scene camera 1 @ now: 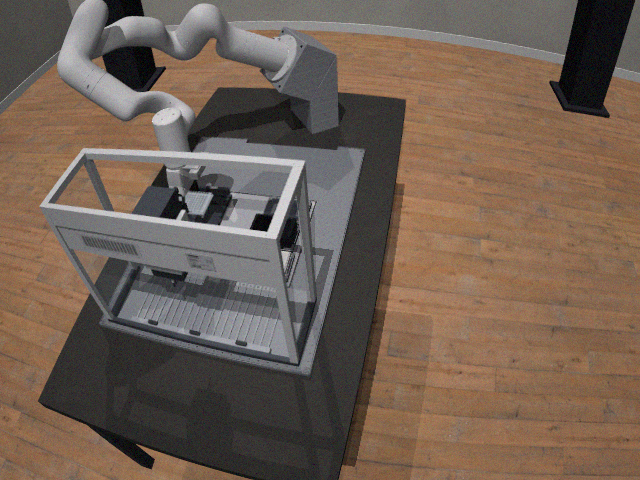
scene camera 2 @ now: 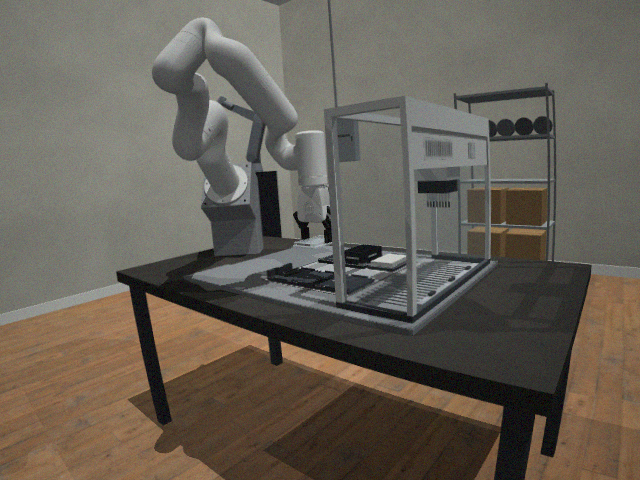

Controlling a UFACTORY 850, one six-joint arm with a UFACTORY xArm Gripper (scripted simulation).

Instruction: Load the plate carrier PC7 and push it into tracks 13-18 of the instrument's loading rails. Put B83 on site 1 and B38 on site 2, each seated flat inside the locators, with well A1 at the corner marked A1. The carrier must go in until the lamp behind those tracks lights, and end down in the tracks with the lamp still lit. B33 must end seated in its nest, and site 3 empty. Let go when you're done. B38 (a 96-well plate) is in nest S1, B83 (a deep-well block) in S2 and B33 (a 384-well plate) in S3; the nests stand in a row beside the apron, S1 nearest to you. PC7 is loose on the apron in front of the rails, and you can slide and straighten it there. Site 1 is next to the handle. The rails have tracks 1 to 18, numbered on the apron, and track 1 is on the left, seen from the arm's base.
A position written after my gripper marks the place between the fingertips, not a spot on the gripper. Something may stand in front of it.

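Note:
I see my gripper (scene camera 2: 317,241). I also see a dark plate carrier PC7 (scene camera 2: 306,277), and scene camera 1 shows me the dark plate carrier PC7 (scene camera 1: 221,195) as well.

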